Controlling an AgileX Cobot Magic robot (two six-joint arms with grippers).
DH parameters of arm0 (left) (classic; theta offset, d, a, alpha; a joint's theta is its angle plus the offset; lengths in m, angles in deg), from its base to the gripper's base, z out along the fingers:
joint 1: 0 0.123 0 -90
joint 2: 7.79 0 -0.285 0
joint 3: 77.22 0 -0.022 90
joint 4: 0 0.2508 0 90
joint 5: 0 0 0.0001 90
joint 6: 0 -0.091 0 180
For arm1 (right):
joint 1: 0 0.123 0 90
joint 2: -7.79 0 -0.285 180
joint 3: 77.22 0 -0.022 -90
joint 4: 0 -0.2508 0 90
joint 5: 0 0 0.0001 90
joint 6: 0 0.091 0 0
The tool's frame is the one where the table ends.
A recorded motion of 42 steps. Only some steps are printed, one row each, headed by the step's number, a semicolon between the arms.
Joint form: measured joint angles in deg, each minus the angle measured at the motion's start. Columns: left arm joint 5, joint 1, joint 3, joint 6, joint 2, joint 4; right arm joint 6, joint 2, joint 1, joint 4, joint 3, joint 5.
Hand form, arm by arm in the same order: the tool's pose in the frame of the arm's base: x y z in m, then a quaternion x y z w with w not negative. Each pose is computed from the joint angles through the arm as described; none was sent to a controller.
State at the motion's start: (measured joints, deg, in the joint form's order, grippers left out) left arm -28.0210 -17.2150 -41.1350 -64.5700 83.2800 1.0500; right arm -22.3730 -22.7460 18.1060 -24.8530 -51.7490 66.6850
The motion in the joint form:
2: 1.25 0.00 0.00 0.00 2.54 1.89; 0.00 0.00 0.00 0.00 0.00 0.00
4: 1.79 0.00 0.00 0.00 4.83 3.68; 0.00 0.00 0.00 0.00 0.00 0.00
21: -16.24 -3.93 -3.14 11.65 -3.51 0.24; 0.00 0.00 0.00 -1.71 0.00 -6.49
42: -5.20 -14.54 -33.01 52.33 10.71 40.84; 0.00 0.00 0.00 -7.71 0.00 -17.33
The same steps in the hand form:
2: 0.2502 -0.0753 0.1807 0.65584 0.72667 0.09651 0.18029; 0.0103 0.0404 0.3834 -0.31525 0.79713 0.19667 0.47594
4: 0.2534 -0.0750 0.1706 0.66717 0.72015 0.09863 0.16290; 0.0103 0.0404 0.3834 -0.31525 0.79713 0.19667 0.47594
21: 0.2234 -0.0849 0.2116 0.60246 0.78701 0.04480 0.12505; 0.0148 0.0420 0.3929 -0.29372 0.77235 0.21028 0.52248
42: 0.3324 -0.1665 0.3035 0.52063 0.73027 0.22905 0.37840; 0.0187 0.0452 0.4111 -0.24883 0.72187 0.25803 0.59196

